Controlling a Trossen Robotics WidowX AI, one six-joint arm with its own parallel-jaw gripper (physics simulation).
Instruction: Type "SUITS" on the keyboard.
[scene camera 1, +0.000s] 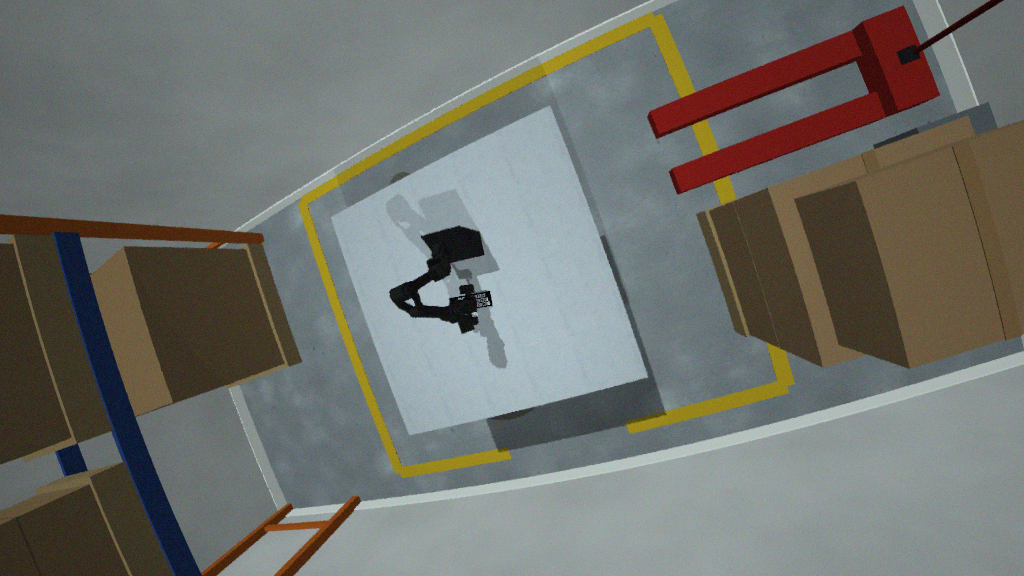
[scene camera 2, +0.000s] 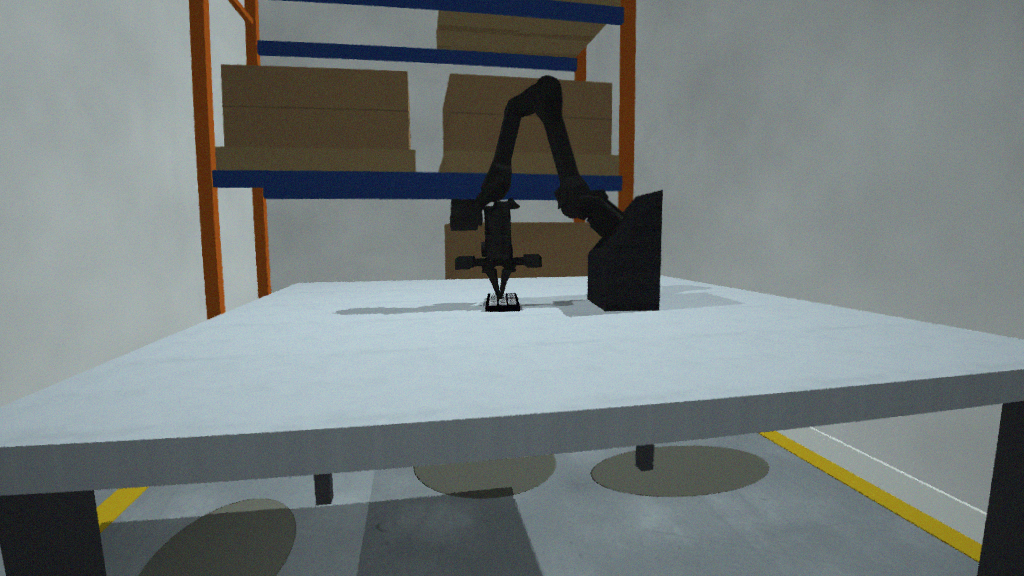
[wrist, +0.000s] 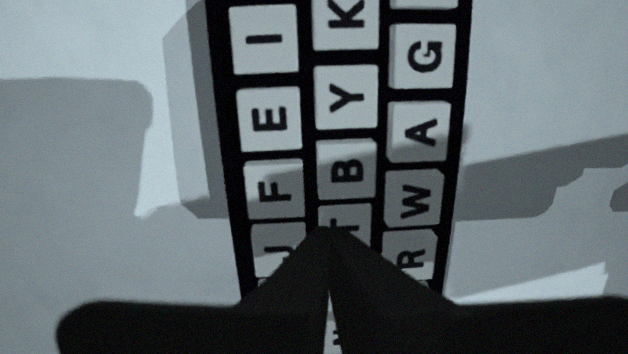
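Scene camera 2 lets me see my gripper (scene camera 2: 500, 300). In the wrist view the gripper (wrist: 327, 239) appears again, and there I also see an I key (wrist: 260, 44) as well as a T key (wrist: 356, 218).
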